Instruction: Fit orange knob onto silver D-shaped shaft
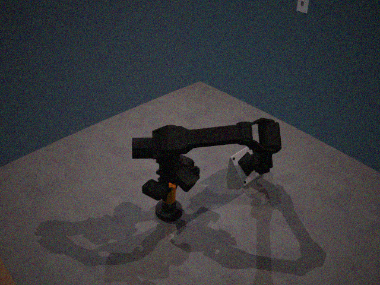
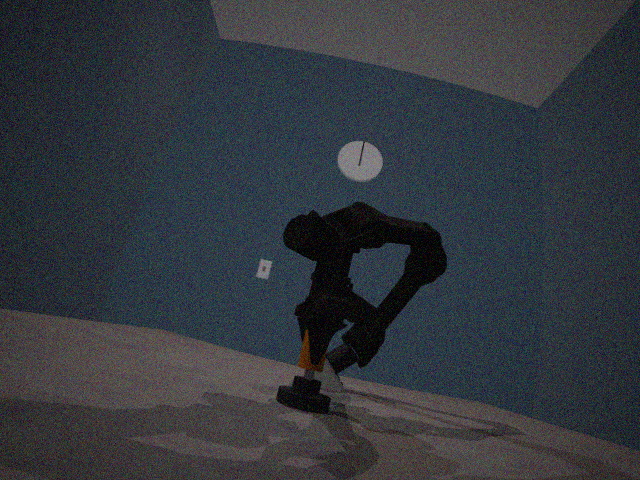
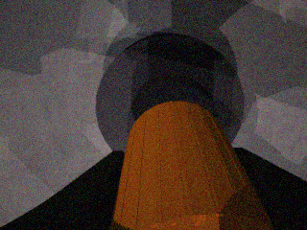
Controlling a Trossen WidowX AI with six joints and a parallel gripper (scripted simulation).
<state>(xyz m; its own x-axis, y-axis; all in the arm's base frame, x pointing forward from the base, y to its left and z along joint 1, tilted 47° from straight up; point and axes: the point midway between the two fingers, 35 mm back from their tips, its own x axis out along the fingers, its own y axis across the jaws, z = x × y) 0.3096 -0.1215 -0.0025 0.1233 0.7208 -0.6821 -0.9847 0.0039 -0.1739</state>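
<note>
My gripper tip is now 3 cm below the orange knob. Also, from my gripper tip: round pedestal 4 cm below.
</note>
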